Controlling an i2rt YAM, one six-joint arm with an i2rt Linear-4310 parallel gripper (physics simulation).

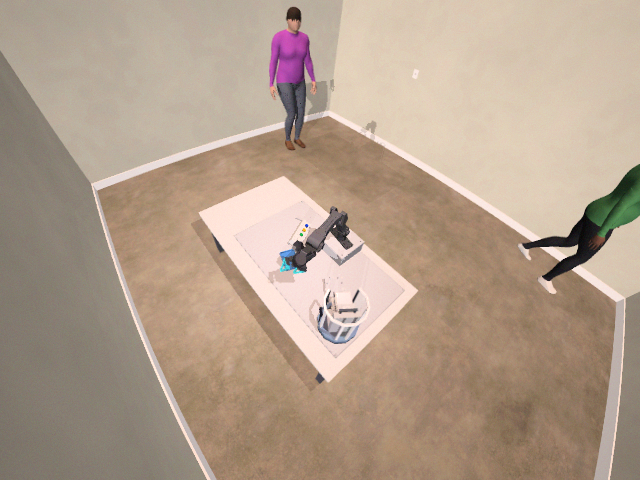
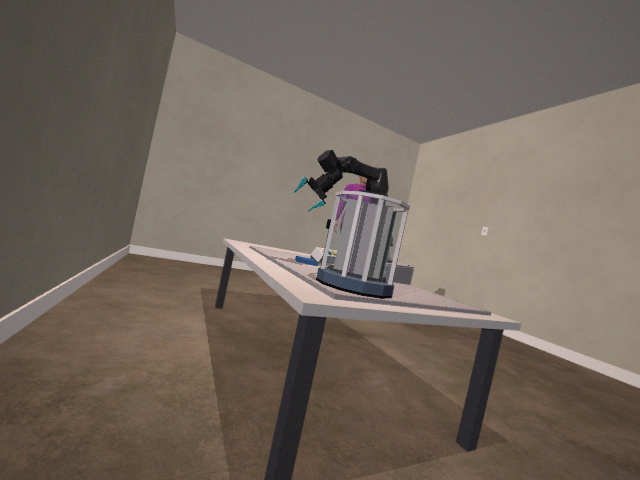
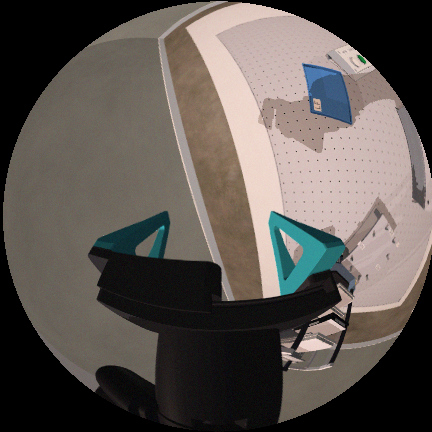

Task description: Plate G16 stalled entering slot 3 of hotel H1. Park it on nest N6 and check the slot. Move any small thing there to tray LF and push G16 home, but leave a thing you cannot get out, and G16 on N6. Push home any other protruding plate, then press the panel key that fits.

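Seen in the pictures: gripper, between the fingertips: (image 1: 287, 271) (image 2: 300, 202) (image 3: 218, 216); arm's base, origin of its link: (image 1: 341, 238).
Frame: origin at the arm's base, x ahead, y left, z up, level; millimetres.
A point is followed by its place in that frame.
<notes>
My gripper (image 1: 291, 268) @[x 527, y 142, z 175 mm] (image 2: 301, 201) @[x 527, y 142, z 175 mm] (image 3: 218, 216) @[x 527, y 142, z 175 mm] is open, with its teal fingers wide apart and nothing between them. It hangs high above the table near the blue tray LF (image 1: 287, 253) @[x 371, y -134, z -90 mm] (image 2: 307, 260) @[x 400, y 1, z -75 mm] (image 3: 337, 100) @[x 366, y -48, z -90 mm], which looks empty where it shows. The round caged hotel (image 1: 336, 338) @[x 455, y 552, z -14 mm] (image 2: 354, 283) @[x 427, y 579, z -64 mm] stands at the table's near end, away from the gripper. Pale plates stand inside it; G16, slot 3 and any small thing cannot be made out. A pale flat area with small pegs (image 3: 372, 250) @[x 272, y 278, z -33 mm] lies beside the hotel; its labels are unreadable. The key panel (image 1: 298, 233) @[x 225, y -198, z -18 mm] (image 3: 350, 59) stands beyond the tray.
The arm's grey base box (image 1: 350, 254) @[x 8, y 130, z -41 mm] (image 3: 412, 155) stands at the table's side. The hotel's upright bars and top ring (image 2: 372, 197) @[x 424, y 571, z 188 mm] rise well above the table (image 1: 268, 193) @[x 186, y -812, z -106 mm] (image 2: 413, 316) @[x 274, y 665, z -114 mm]. A person in purple (image 1: 293, 56) and a person in green (image 1: 612, 206) are on the floor beyond the table.
</notes>
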